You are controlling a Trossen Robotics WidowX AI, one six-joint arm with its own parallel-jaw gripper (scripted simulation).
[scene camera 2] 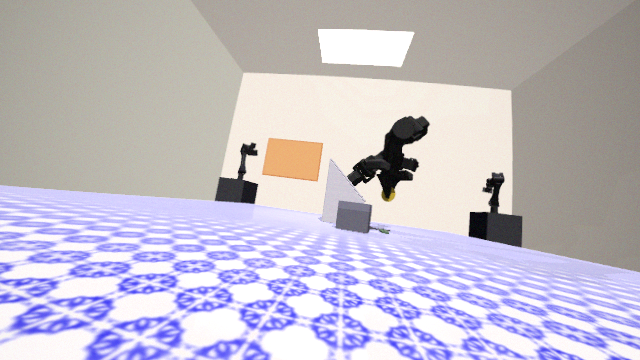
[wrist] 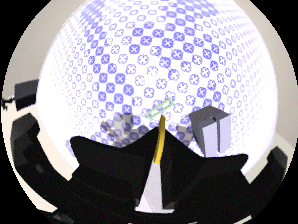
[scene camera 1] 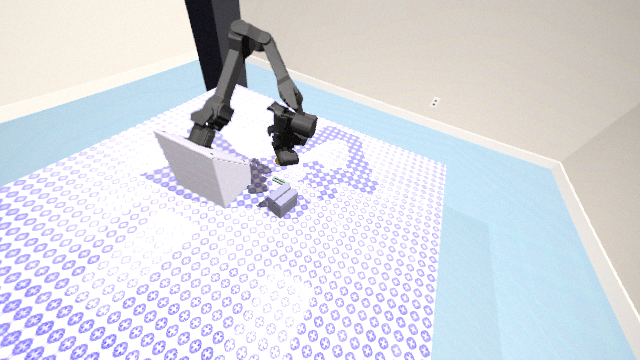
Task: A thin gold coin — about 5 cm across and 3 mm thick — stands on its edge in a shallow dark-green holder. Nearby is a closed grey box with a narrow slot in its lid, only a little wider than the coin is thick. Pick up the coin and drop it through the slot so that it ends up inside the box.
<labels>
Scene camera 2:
gripper: 388, 198
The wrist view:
gripper: 159, 130
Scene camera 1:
gripper: 281, 162
</labels>
